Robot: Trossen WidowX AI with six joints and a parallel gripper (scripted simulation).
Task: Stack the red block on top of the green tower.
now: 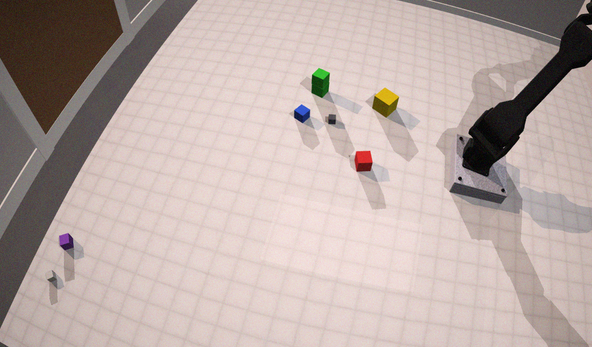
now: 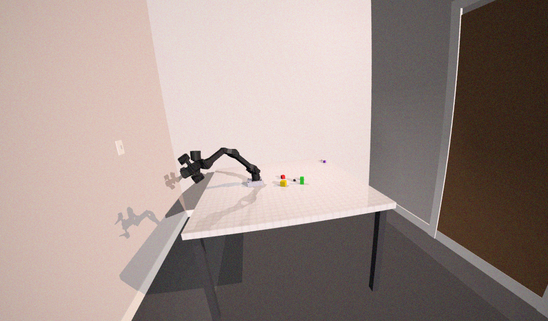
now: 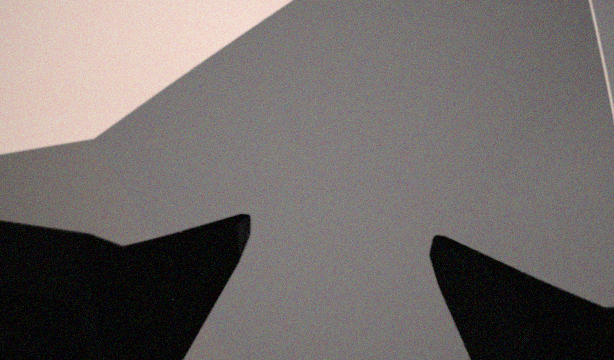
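The red block lies 54 cm ahead of my gripper tip, 68 cm to the left of it and 32 cm below it. From my gripper tip the other things lie so: blue block (70 cm ahead, 61 cm to the left, 32 cm below); yellow block (54 cm ahead, 50 cm to the left, 31 cm below); small dark cube (64 cm ahead, 59 cm to the left, 32 cm below).
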